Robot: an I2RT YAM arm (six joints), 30 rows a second.
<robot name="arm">
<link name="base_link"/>
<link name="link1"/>
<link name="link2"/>
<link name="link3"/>
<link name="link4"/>
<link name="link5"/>
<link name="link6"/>
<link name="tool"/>
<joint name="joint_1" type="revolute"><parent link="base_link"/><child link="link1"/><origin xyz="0 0 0.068"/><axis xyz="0 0 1"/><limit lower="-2.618" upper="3.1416"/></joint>
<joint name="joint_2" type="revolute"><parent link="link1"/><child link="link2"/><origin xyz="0.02 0.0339 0.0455"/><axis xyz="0 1 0"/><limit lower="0" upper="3.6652"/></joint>
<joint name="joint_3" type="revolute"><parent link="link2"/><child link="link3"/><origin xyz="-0.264 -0.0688 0"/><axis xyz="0 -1 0"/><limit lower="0" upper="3.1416"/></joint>
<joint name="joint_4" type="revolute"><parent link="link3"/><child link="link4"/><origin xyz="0.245 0.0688 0.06"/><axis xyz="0 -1 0"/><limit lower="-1.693" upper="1.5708"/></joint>
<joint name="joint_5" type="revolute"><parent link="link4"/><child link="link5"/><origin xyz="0.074 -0.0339 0.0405"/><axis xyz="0 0 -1"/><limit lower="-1.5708" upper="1.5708"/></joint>
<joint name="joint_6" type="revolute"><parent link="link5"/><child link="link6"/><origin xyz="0.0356 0 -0.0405"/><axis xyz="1 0 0"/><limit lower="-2.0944" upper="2.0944"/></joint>
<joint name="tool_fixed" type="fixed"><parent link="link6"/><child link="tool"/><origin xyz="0 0 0" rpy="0 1.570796 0"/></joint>
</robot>
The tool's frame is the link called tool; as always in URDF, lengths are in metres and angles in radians.
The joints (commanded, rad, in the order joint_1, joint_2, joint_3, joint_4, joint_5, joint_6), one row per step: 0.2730, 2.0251, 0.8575, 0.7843, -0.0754, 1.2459; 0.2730, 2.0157, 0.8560, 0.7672, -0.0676, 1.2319; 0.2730, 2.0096, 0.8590, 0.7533, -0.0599, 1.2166; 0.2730, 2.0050, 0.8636, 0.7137, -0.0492, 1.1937; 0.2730, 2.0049, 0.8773, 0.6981, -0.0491, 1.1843; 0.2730, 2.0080, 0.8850, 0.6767, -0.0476, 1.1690; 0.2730, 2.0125, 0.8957, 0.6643, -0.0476, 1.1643; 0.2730, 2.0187, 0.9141, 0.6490, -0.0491, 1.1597; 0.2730, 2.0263, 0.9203, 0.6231, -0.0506, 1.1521; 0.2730, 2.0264, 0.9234, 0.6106, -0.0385, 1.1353; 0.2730, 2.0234, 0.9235, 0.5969, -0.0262, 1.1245; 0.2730, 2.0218, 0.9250, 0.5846, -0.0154, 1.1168; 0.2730, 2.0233, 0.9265, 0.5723, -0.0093, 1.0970; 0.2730, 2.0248, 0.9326, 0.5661, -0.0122, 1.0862
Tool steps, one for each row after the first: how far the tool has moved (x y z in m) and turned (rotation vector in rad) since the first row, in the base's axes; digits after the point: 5 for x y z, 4 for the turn. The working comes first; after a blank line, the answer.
Tool pose at each row, in the base's axes (x y z in m, rotation vector in rad; the steps are taken from these numbers as rounded here): 0.37360, 0.10739, 0.10796, 0.9394, 1.8913, 1.0389; 0.37271, 0.10685, 0.10930, 0.9335, 1.8992, 1.0186; 0.37295, 0.10664, 0.11090, 0.9240, 1.9036, 1.0000; 0.37249, 0.10611, 0.10978, 0.9200, 1.9314, 0.9600; 0.37500, 0.10681, 0.11179, 0.9110, 1.9357, 0.9535; 0.37584, 0.10699, 0.11051, 0.9034, 1.9543, 0.9339; 0.37776, 0.10753, 0.11039, 0.9012, 1.9611, 0.9278; 0.38128, 0.10857, 0.11137, 0.8970, 1.9660, 0.9248; 0.38144, 0.10867, 0.10760, 0.9004, 1.9934, 0.9066; 0.38168, 0.10829, 0.10715, 0.8924, 2.0004, 0.8806; 0.38117, 0.10769, 0.10698, 0.8913, 2.0066, 0.8569; 0.38101, 0.10725, 0.10679, 0.8920, 2.0115, 0.8372; 0.38077, 0.10696, 0.10544, 0.8785, 2.0251, 0.8134; 0.38184, 0.10736, 0.10588, 0.8661, 2.0311, 0.8094

-0.00089, -0.00054, 0.00134, -0.0175, 0.0036, -0.0019; -0.00065, -0.00075, 0.00294, -0.0350, 0.0027, -0.0032; -0.00111, -0.00128, 0.00182, -0.0671, 0.0239, -0.0035; 0.00140, -0.00058, 0.00383, -0.0758, 0.0228, 0.0002; 0.00224, -0.00040, 0.00255, -0.0942, 0.0342, 0.0055; 0.00416, 0.00014, 0.00243, -0.0998, 0.0386, 0.0077; 0.00768, 0.00118, 0.00341, -0.1040, 0.0403, 0.0110; 0.00784, 0.00128, -0.00036, -0.1172, 0.0645, 0.0168; 0.00808, 0.00090, -0.00081, -0.1391, 0.0677, 0.0135; 0.00757, 0.00030, -0.00098, -0.1564, 0.0740, 0.0076; 0.00741, -0.00014, -0.00117, -0.1702, 0.0800, 0.0019; 0.00717, -0.00043, -0.00252, -0.1931, 0.0857, 0.0059; 0.00824, -0.00003, -0.00208, -0.2014, 0.0843, 0.0135
